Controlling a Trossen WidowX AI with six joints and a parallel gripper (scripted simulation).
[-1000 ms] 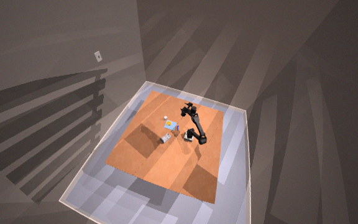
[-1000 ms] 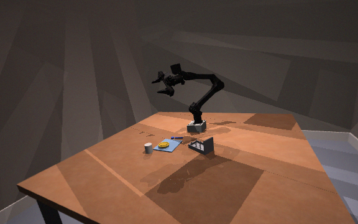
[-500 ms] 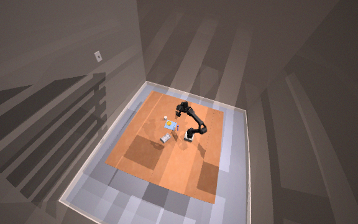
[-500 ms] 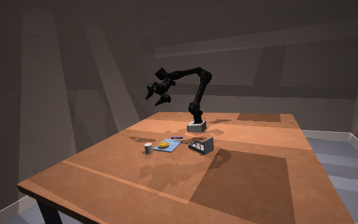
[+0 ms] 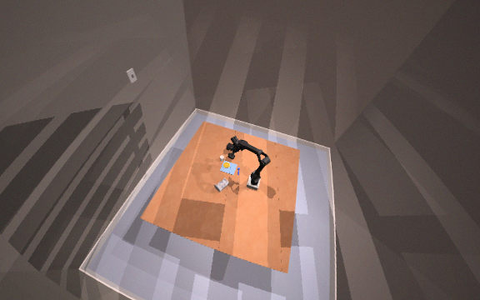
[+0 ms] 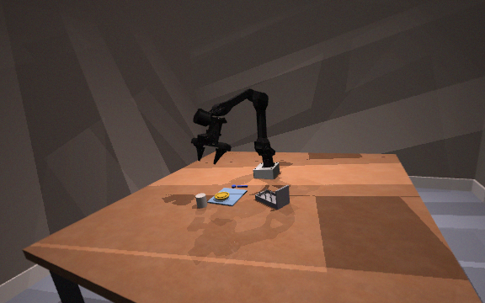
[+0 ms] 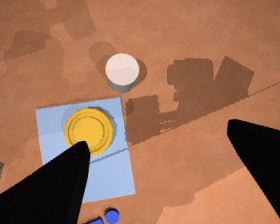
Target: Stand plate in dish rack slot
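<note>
My gripper tip is 160 mm above the yellow plate, 60 mm to the right of it and 20 mm short of it. Also, from my gripper tip: white cup: 150 mm below, 80 mm ahead, 10 mm to the right; blue utensil: 170 mm below, 120 mm behind, 90 mm to the left; light blue mat: 170 mm below, 80 mm to the left, 10 mm behind.
</note>
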